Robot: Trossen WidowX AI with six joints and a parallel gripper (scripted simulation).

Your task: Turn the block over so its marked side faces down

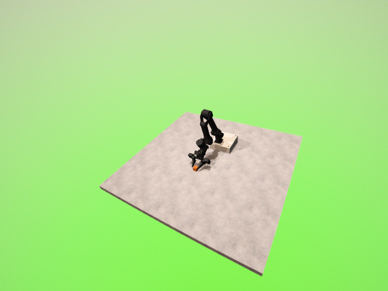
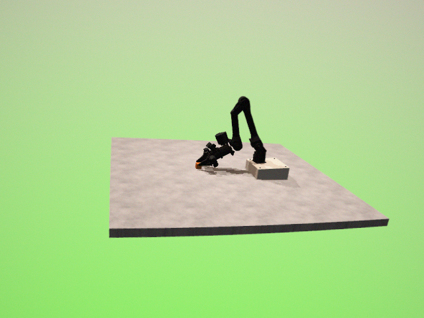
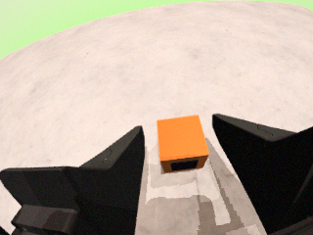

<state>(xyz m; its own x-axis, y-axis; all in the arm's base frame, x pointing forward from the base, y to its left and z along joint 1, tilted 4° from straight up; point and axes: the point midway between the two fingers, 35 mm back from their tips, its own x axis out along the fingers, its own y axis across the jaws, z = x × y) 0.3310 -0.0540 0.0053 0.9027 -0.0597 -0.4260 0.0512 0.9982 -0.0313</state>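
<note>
My gripper tip is now 10 mm past the orange block and 10 mm above it.
</note>
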